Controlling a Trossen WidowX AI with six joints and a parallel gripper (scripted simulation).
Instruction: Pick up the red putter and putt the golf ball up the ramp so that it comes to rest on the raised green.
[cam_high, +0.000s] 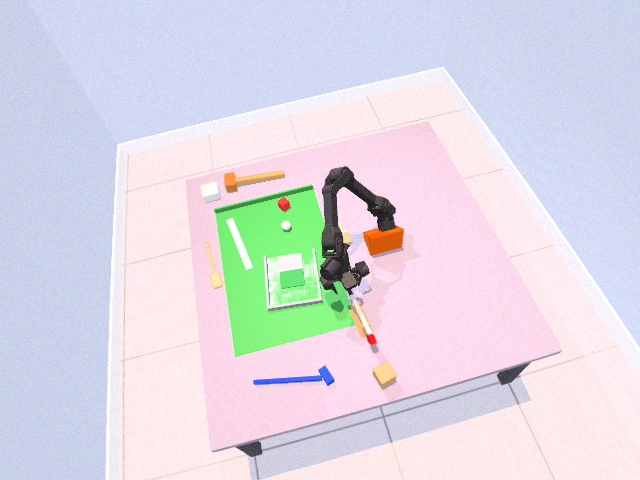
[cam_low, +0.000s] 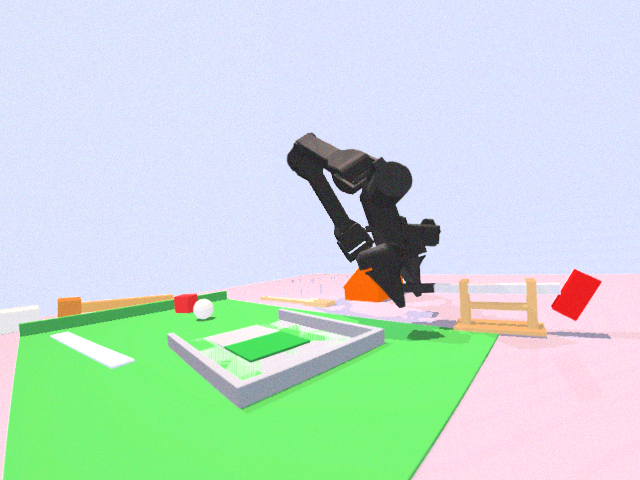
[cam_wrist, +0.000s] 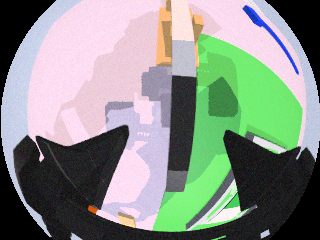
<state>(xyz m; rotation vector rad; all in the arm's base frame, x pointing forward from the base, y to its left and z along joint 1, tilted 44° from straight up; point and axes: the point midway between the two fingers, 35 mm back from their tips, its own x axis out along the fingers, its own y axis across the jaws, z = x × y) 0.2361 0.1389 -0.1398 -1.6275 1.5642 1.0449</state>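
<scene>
My gripper tip is now 13 cm to the right of the wooden rack and 2 cm past it. Round my gripper tip: tan cube (36 cm to the left, 3 cm behind, 1 cm below); then blue putter (28 cm to the left, 28 cm ahead, 3 cm below); then white golf ball (40 cm to the right, 17 cm ahead, 2 cm below).
</scene>
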